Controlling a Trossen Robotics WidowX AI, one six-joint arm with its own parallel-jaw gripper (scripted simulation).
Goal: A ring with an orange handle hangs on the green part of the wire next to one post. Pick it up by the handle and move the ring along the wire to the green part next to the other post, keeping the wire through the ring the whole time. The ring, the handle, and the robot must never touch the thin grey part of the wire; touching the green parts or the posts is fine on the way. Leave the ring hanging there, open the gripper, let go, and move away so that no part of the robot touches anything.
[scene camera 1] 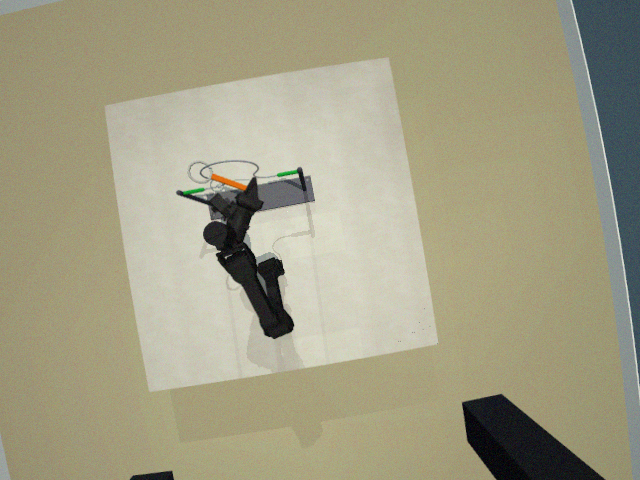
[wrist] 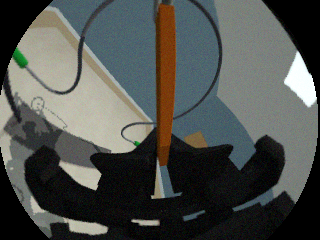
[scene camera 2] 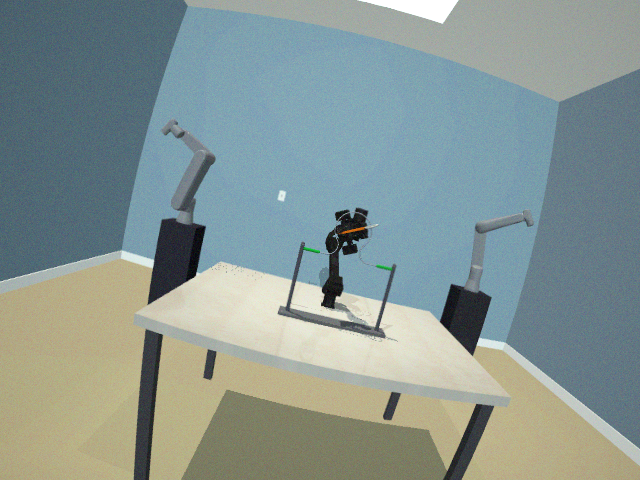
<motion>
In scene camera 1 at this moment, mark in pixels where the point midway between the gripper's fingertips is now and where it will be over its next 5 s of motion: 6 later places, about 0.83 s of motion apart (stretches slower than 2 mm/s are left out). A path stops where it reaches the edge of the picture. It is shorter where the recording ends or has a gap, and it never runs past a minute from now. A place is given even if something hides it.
My gripper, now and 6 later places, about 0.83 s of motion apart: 254, 177; 255, 175; 252, 173; 248, 172; 256, 176; 270, 185; 264, 193
</motion>
